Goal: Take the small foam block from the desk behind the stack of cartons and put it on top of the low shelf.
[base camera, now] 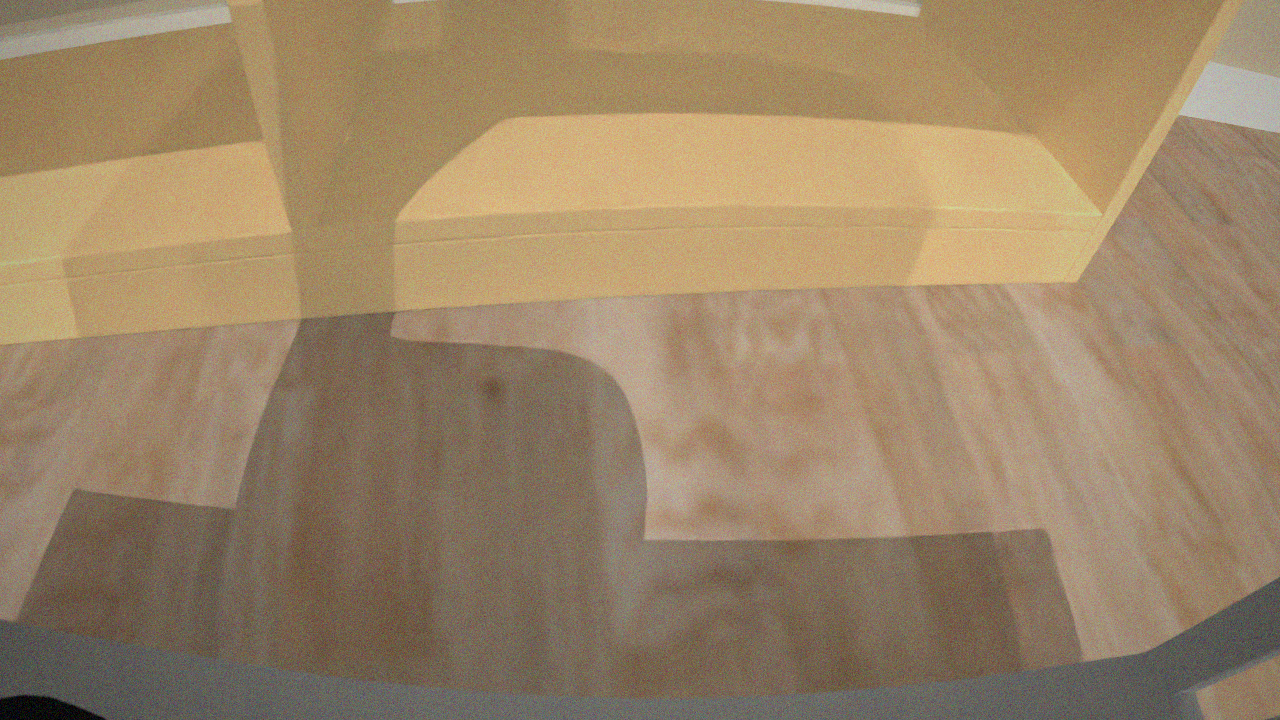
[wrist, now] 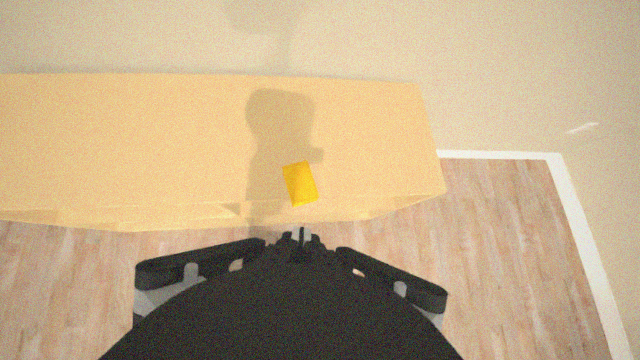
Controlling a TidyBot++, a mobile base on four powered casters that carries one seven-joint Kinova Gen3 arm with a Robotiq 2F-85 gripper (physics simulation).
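Places are measured from the arm's base along level axes (x right, y ahead, z up), in millimetres.
Pixels of known places: gripper, fingertip midpoint: [wrist: 300, 238].
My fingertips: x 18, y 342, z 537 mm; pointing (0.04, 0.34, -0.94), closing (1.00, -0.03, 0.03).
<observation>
Behind a point stands the place of what it marks.
The small foam block [wrist: 300, 183] @[x 19, y 470, z 258 mm], yellow, rests on top of the low shelf [wrist: 150, 135] @[x -361, y 567, z 213 mm] near its front edge, in the middle of the wrist view. The light-wood low shelf [base camera: 671, 259] @[x 51, y 449, z -363 mm] also shows in the base camera view, where its lower front and bottom board are seen and its top is out of frame. My gripper [wrist: 300, 238] @[x 18, y 342, z 537 mm] is shut and empty in the wrist view; its fingertips meet apart from the block, below it in the picture. The desk and the stack of cartons do not show in these views.
A beige wall [wrist: 500, 60] @[x 587, y 908, z 320 mm] stands behind the shelf, with a white baseboard [wrist: 580, 220] @[x 1858, y 585, z -330 mm] along the right side. Wood floor [base camera: 787, 429] @[x 121, y 340, z -397 mm] [wrist: 490, 240] @[x 1188, y 430, z -396 mm] lies in front of the shelf and to its right. Shadows fall across floor and shelf.
</observation>
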